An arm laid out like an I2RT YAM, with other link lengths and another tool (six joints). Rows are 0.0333 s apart.
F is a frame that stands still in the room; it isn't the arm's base.
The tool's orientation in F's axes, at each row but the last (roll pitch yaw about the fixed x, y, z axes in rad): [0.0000, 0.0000, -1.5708]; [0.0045, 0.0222, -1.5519]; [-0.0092, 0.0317, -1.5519]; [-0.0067, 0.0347, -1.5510]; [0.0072, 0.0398, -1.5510]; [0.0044, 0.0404, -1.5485]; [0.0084, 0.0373, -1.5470]
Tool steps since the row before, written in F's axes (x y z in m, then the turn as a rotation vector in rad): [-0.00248, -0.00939, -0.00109, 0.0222, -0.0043, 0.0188]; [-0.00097, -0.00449, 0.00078, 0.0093, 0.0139, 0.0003]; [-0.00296, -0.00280, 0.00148, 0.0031, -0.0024, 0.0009]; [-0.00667, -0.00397, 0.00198, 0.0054, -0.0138, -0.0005]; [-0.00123, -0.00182, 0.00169, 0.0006, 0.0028, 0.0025]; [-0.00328, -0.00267, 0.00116, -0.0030, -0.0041, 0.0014]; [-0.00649, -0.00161, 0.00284, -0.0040, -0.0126, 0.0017]
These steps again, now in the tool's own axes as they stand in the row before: [0.00939, -0.00248, -0.00109, 0.0043, 0.0222, 0.0188]; [0.00445, -0.00105, 0.00088, -0.0137, 0.0096, 0.0000]; [0.00270, -0.00303, 0.00154, 0.0024, 0.0030, 0.0010]; [0.00377, -0.00676, 0.00207, 0.0139, 0.0051, 0.0000]; [0.00173, -0.00125, 0.00177, -0.0029, 0.0007, 0.0024]; [0.00255, -0.00333, 0.00128, 0.0040, -0.0031, 0.0016]; [0.00135, -0.00650, 0.00295, 0.0124, -0.0043, 0.0022]
